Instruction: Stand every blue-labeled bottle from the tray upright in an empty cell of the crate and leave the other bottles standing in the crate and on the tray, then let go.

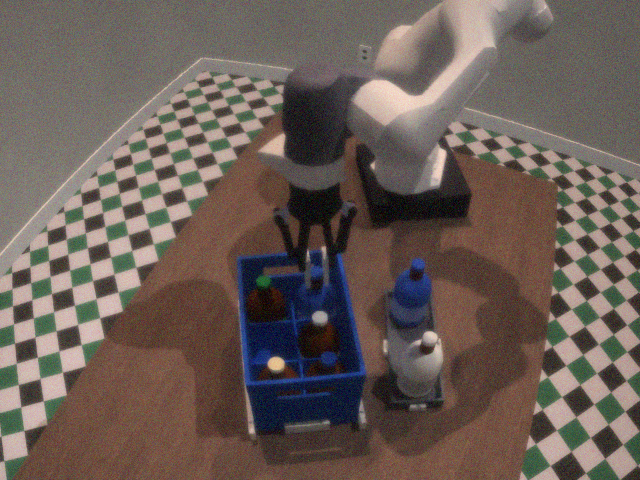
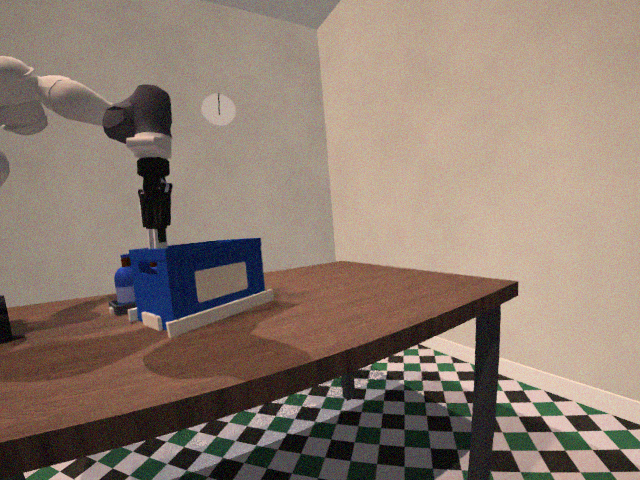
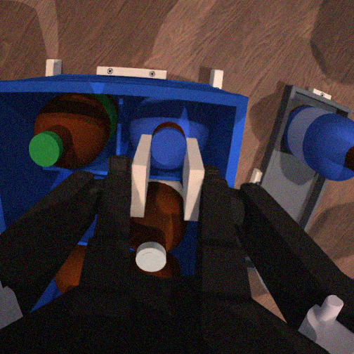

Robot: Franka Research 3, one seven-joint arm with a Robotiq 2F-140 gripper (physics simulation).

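Note:
My gripper (image 1: 316, 280) (image 2: 157, 238) (image 3: 167, 155) is shut on the neck of a blue-labeled bottle (image 1: 313, 299) (image 3: 144, 125). That bottle is upright inside the far right cell of the blue crate (image 1: 310, 410) (image 2: 180, 281) (image 3: 242, 117); its base is hidden. A second blue-labeled bottle (image 1: 412, 291) (image 2: 124, 285) (image 3: 330, 147) stands at the far end of the grey tray (image 1: 397, 401) (image 3: 287, 190). A white bottle (image 1: 419, 365) stands at the tray's near end. The middle left crate cell shows no bottle.
The crate also holds brown bottles: one with a green cap (image 1: 265, 305) (image 3: 75, 125) at far left, one with a white cap (image 1: 316, 339) (image 3: 160, 215) at middle right, and a cream cap (image 1: 276, 365) and a blue cap (image 1: 328, 358) in the near cells. Low white blocks edge the crate.

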